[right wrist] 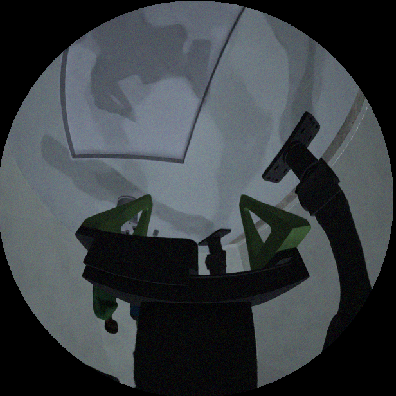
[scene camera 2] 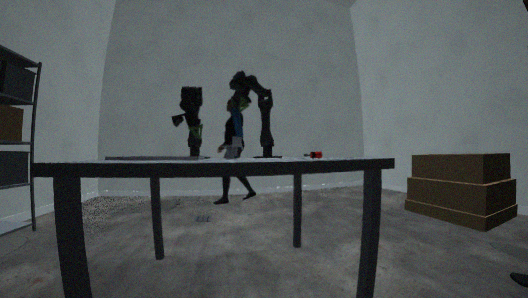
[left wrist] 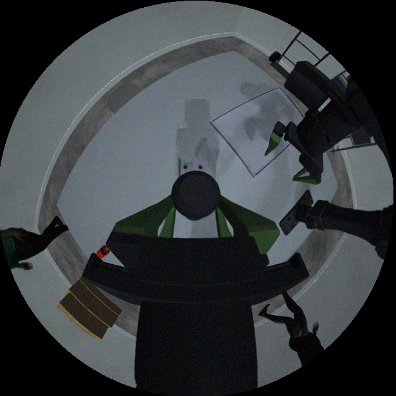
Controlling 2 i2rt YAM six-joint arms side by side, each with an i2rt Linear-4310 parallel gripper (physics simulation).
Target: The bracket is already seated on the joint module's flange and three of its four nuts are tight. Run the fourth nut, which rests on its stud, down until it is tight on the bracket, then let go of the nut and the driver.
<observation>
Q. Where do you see a blue driver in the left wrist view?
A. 195, 194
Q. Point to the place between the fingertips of my left gripper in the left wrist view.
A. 195, 198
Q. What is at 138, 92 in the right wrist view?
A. A flat mat.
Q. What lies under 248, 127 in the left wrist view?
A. A flat mat.
</observation>
